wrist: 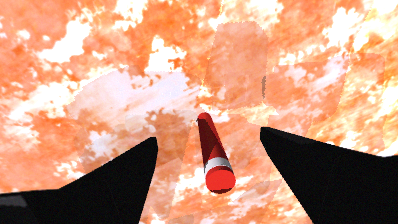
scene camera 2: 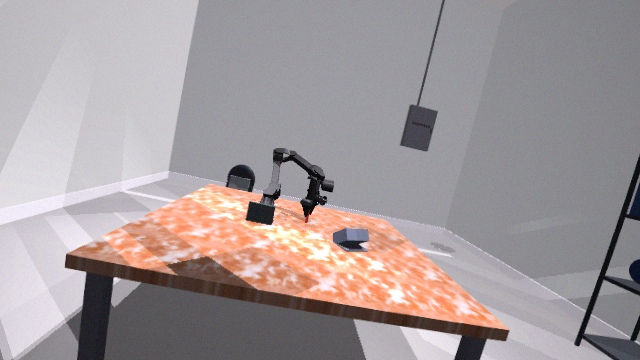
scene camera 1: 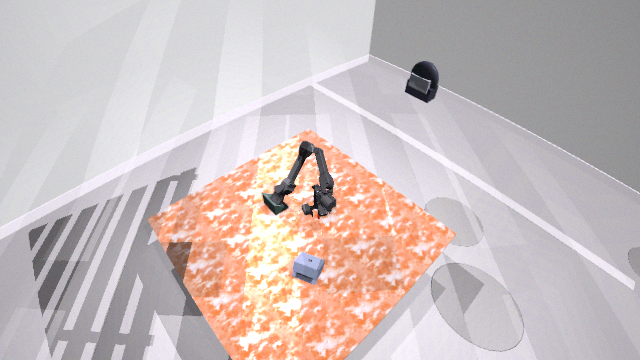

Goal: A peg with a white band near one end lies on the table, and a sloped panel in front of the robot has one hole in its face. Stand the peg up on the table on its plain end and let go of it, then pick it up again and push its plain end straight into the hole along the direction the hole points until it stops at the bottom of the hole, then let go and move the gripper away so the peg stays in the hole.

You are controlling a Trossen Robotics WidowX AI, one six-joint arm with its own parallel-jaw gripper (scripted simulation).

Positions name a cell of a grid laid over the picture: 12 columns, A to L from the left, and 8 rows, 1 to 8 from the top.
My gripper (wrist: G5) is open, with nothing in its grasp. I also see a red peg (wrist: G7).
